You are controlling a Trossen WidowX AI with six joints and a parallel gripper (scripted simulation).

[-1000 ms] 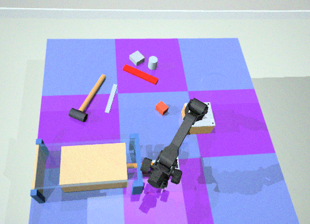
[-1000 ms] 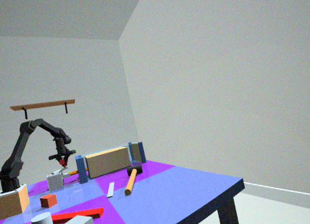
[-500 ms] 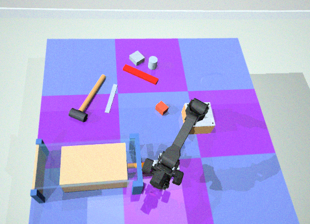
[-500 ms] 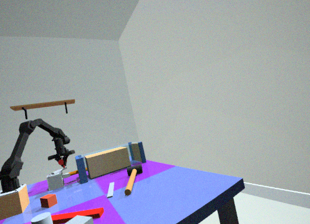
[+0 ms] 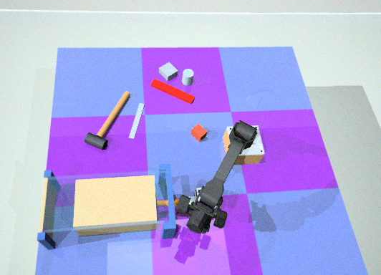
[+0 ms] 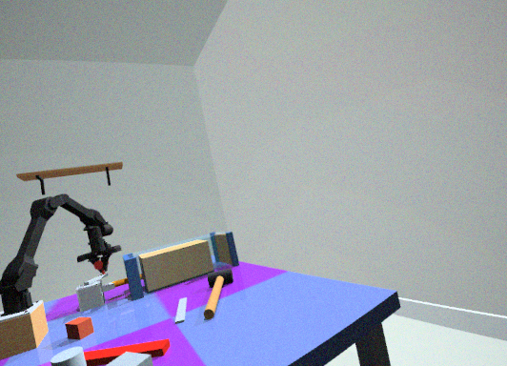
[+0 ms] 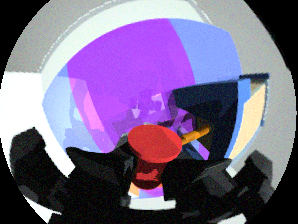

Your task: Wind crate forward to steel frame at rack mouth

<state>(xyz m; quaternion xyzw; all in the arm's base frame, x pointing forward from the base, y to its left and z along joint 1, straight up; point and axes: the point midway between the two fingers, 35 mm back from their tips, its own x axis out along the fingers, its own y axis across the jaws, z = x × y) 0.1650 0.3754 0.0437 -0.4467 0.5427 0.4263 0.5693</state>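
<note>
My gripper tip is 2 cm below the red knob. From my gripper tip the other things lie so: winch handle: 4 cm to the right, 2 cm behind, 1 cm below; then winch: 11 cm to the right, 8 cm below, 5 cm behind; then grey strip: 47 cm to the right, 32 cm ahead, 11 cm below.
</note>
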